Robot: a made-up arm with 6 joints. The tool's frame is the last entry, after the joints. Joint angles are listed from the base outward. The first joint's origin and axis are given. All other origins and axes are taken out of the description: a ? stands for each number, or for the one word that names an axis. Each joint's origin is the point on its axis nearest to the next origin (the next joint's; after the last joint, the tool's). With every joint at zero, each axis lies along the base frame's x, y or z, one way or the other. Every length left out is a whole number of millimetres.
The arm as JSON. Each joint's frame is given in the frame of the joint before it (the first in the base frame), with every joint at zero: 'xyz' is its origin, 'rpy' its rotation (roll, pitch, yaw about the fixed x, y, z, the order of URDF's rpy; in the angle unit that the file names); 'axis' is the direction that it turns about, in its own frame. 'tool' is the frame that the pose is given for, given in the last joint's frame.
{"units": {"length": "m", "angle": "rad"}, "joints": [
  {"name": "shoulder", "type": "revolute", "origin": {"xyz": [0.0, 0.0, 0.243], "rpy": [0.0, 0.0, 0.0]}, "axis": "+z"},
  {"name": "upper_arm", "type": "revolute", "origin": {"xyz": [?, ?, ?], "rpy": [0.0, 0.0, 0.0]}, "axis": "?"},
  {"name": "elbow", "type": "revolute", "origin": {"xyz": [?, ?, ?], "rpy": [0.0, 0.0, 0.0]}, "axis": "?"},
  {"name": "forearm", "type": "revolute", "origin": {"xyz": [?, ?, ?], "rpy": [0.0, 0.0, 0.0]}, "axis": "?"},
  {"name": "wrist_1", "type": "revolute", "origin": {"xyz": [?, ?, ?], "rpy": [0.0, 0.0, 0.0]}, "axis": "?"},
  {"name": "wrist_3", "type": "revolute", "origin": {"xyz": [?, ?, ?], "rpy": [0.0, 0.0, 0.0]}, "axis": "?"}
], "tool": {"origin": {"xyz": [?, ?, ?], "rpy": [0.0, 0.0, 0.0]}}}
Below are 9 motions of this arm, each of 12 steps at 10 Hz.
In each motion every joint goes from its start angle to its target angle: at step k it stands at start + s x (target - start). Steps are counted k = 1, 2, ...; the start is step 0. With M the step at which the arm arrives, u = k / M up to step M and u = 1 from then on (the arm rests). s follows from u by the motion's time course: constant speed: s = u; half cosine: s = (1 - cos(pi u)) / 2; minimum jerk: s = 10 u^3 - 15 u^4 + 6 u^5.
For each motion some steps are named. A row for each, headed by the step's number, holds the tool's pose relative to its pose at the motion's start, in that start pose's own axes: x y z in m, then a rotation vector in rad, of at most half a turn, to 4 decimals.
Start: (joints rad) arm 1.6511 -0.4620 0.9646 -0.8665 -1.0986 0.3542
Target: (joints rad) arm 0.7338 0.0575 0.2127 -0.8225 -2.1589 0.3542
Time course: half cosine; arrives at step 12
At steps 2, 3, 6, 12:
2: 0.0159 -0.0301 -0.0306 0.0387 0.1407 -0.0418
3: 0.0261 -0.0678 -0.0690 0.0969 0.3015 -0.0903
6: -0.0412 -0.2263 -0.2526 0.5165 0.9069 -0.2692
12: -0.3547 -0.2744 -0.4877 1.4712 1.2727 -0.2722

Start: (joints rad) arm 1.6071 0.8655 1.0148 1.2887 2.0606 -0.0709
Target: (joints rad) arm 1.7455 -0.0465 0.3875 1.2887 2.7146 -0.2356
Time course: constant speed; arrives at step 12
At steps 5, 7, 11, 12:
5: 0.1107 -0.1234 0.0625 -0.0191 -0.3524 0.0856
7: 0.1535 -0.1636 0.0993 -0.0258 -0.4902 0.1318
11: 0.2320 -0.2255 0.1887 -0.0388 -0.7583 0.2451
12: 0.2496 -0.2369 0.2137 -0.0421 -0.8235 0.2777

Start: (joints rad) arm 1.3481 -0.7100 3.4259 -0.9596 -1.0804 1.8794
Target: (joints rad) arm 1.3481 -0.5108 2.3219 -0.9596 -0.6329 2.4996
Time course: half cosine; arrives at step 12
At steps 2, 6, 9, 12:
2: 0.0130 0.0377 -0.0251 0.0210 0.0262 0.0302
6: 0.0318 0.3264 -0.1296 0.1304 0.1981 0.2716
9: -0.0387 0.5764 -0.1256 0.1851 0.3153 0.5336
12: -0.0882 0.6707 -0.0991 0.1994 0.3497 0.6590

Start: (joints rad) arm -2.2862 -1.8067 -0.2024 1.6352 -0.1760 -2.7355
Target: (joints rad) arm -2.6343 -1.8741 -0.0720 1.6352 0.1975 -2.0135
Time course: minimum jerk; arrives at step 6
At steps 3, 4, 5, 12:
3: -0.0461 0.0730 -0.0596 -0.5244 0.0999 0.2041
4: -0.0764 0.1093 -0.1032 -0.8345 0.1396 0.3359
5: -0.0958 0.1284 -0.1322 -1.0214 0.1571 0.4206
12: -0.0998 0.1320 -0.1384 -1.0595 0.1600 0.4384

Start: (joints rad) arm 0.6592 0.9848 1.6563 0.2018 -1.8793 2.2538
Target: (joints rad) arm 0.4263 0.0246 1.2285 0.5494 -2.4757 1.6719
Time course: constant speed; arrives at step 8
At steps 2, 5, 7, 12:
2: -0.1393 0.0896 -0.0021 0.2612 0.0558 0.0759
5: -0.3259 0.2421 0.0533 0.6870 0.1311 0.1654
7: -0.4280 0.3465 0.1283 0.9889 0.1702 0.2079
12: -0.4707 0.3973 0.1762 1.1440 0.1847 0.2239

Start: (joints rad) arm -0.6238 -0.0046 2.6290 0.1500 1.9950 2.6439
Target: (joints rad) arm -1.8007 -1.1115 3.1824 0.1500 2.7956 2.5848
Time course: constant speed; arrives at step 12
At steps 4, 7, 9, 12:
4: 0.3428 -0.0928 0.2419 0.3269 0.7947 -0.3467
7: 0.6054 -0.2563 0.2722 0.5096 1.4613 -0.4243
9: 0.7573 -0.3593 0.2154 0.5613 1.9239 -0.3774
12: 0.9268 -0.4477 0.0531 0.4626 2.6023 -0.1435

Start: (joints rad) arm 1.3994 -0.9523 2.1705 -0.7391 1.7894 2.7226
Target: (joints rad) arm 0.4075 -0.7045 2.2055 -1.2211 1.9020 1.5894
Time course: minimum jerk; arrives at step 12
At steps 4, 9, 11, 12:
4: -0.1445 -0.1000 0.0021 0.3279 -0.0744 0.1800
9: -0.4808 -0.4512 -0.2264 1.2258 -0.1384 0.8690
11: -0.5065 -0.4936 -0.2828 1.3270 -0.1246 0.9780
12: -0.5076 -0.4957 -0.2858 1.3320 -0.1237 0.9837

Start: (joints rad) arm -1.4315 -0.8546 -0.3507 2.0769 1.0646 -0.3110
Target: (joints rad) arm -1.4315 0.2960 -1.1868 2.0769 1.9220 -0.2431
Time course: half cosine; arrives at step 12
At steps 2, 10, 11, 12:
2: 0.0453 0.0463 -0.0350 0.0989 -0.0999 0.0880
10: 0.2219 0.7384 0.1363 1.7075 -1.3699 0.5859
11: 0.2063 0.7585 0.1699 1.8213 -1.4259 0.5701
12: 0.2006 0.7644 0.1814 1.8606 -1.4440 0.5632

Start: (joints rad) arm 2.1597 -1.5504 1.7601 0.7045 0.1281 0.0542
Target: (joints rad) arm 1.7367 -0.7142 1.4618 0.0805 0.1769 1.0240
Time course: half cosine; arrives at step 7
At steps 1, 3, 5, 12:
1: 0.0023 0.0413 -0.0249 -0.0078 0.0240 0.0490
3: -0.0578 0.3253 -0.1795 -0.0916 0.1668 0.3968
5: -0.3015 0.6007 -0.3347 -0.2703 0.2938 0.8525
12: -0.4511 0.6665 -0.3919 -0.3760 0.3328 1.0601

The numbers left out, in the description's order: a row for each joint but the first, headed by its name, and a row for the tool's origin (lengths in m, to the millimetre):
upper_arm: xyz 0.0 0.0 0.0, axis +y
elbow: xyz 0.0 0.0 0.3, axis -y
forearm: xyz 0.515 0.0 0.0, axis -x
wrist_1: xyz 0.0 -0.183 0.0, axis -y
wrist_3: xyz 0.0 0.0 0.0, axis -x
tool: xyz 0.0 0.0 0.0

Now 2 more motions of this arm.
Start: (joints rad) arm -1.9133 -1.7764 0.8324 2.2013 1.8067 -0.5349
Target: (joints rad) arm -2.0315 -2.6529 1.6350 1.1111 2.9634 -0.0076
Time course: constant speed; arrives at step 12
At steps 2, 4, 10, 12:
2: -0.0910 -0.0574 0.1776 -0.3802 -0.0944 -0.0427
4: -0.1551 -0.0681 0.3730 -0.7939 -0.1908 -0.0149
10: -0.1900 0.1593 0.9021 -2.0383 -0.4799 0.5800
12: -0.1614 0.2959 1.0196 -2.3636 -0.5719 0.9880

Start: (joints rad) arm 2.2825 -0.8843 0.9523 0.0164 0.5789 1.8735
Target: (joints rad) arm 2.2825 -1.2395 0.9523 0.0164 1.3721 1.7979
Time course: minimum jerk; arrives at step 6
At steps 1, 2, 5, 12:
1: 0.0033 -0.0088 -0.0029 0.0026 0.0123 -0.0389
2: 0.0179 -0.0525 -0.0174 0.0150 0.0709 -0.2303
5: 0.0472 -0.2485 -0.0818 0.0605 0.2947 -1.0679
12: 0.0472 -0.2578 -0.0849 0.0620 0.3040 -1.1076

